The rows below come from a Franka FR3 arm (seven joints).
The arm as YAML. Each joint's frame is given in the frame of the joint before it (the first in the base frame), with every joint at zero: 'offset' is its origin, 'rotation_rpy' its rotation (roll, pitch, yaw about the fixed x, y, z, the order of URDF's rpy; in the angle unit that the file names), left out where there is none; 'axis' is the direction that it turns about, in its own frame. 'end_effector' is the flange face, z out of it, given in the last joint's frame.
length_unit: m
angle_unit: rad
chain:
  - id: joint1
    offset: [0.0, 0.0, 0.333]
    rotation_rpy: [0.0, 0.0, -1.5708]
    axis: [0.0, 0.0, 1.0]
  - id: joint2
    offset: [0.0, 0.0, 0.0]
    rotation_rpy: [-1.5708, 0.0, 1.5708]
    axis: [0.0, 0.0, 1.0]
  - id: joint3
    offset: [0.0, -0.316, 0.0]
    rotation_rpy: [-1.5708, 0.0, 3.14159]
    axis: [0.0, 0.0, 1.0]
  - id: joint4
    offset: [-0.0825, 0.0, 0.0]
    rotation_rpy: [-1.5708, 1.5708, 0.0]
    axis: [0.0, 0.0, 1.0]
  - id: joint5
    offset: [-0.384, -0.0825, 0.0]
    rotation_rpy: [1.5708, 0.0, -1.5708]
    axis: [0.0, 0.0, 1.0]
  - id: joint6
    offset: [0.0, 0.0, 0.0]
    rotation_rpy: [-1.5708, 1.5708, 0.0]
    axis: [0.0, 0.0, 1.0]
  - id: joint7
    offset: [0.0, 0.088, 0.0]
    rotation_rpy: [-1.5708, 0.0, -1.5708]
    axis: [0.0, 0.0, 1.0]
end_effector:
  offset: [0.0, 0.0, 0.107]
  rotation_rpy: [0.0, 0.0, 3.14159]
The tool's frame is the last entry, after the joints.
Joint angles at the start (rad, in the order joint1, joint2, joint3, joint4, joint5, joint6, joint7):
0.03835, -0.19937, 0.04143, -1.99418, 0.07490, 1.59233, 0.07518
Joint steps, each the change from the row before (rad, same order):
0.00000, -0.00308, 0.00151, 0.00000, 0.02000, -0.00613, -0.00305
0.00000, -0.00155, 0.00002, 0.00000, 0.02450, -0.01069, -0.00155
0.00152, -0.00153, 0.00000, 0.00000, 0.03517, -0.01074, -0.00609
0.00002, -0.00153, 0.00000, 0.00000, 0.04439, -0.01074, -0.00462
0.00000, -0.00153, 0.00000, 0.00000, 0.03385, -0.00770, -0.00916
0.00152, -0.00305, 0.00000, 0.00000, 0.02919, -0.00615, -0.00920
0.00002, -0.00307, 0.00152, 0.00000, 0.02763, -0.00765, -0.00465
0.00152, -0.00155, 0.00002, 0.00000, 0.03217, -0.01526, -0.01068
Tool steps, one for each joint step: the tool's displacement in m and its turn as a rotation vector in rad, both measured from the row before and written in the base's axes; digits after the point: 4 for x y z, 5 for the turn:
-0.0016, 0.0028, 0.0012, 0.01952, 0.00434, 0.00050
-0.0018, 0.0026, 0.0003, 0.02362, 0.01082, -0.00280
-0.0019, 0.0044, 0.0005, 0.03511, 0.01116, 0.00112
-0.0019, 0.0048, 0.0009, 0.04390, 0.01184, -0.00336
-0.0014, 0.0037, 0.0010, 0.03500, 0.00695, 0.00301
-0.0016, 0.0038, 0.0018, 0.03069, 0.00324, 0.00544
-0.0018, 0.0038, 0.0018, 0.02774, 0.00540, 0.00206
-0.0024, 0.0043, 0.0009, 0.03396, 0.01282, 0.00913

